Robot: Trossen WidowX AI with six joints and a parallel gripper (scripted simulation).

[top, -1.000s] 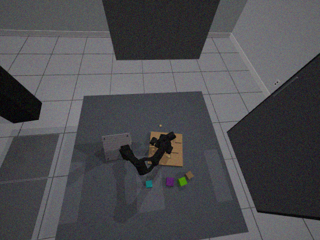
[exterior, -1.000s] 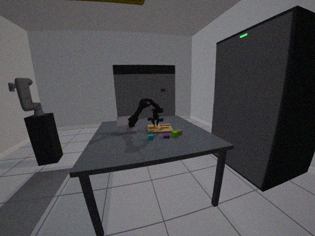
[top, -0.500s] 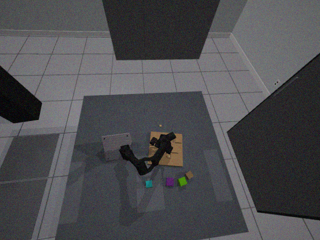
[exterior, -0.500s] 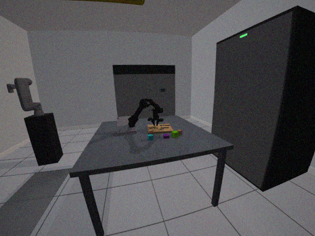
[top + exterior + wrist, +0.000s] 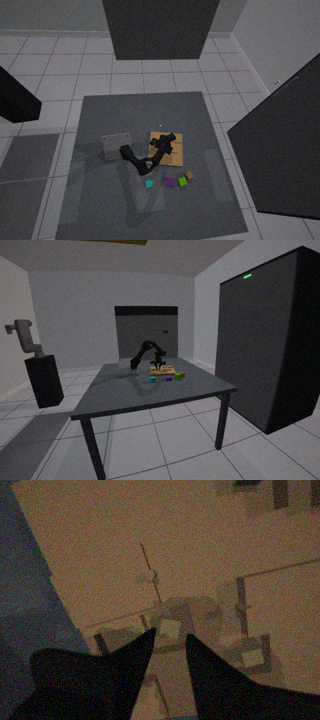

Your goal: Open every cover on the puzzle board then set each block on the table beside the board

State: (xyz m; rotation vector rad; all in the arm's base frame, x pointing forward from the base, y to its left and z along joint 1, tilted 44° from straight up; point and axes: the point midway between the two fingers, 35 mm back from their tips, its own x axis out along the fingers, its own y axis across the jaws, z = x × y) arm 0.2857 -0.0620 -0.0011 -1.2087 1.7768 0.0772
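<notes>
Right now the puzzle board is 5 cm ahead of my gripper tip and 1 cm below it. From my gripper tip the other things lie so: green block 29 cm to the right, 11 cm ahead, 1 cm below; cyan block 25 cm to the right, 15 cm behind, 1 cm below; purple block 27 cm to the right, 2 cm below, 1 cm ahead.
</notes>
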